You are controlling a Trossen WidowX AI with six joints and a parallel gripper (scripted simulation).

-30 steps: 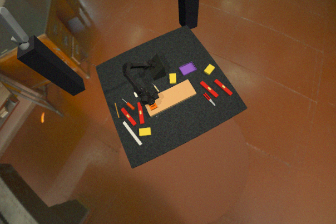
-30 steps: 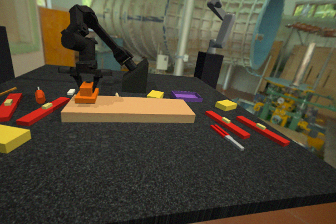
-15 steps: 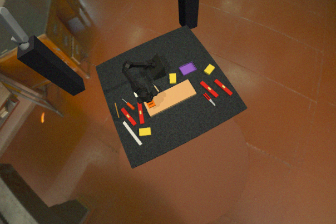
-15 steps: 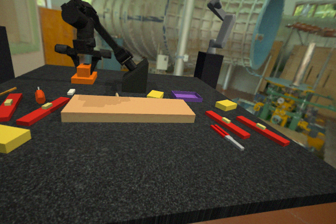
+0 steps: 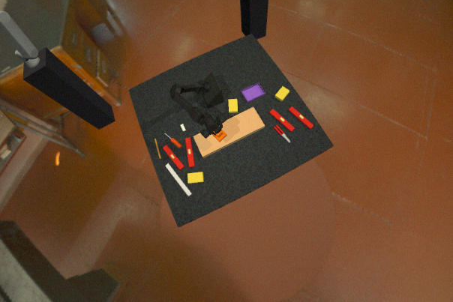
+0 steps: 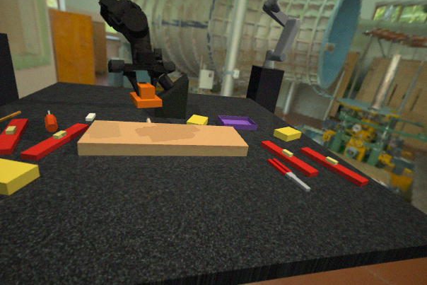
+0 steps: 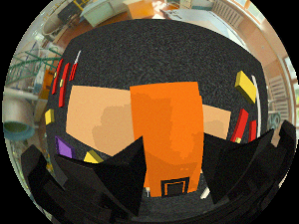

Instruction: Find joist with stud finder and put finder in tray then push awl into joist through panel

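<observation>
Right now the orange stud finder is 20 mm behind my gripper tip, 10 mm to the right of it and 20 mm above it. Also, from my gripper tip: small white block 240 mm behind, 220 mm to the right, 170 mm below; awl 220 mm behind, 170 mm below; white ruler 130 mm ahead, 410 mm to the right, 170 mm below.
</observation>
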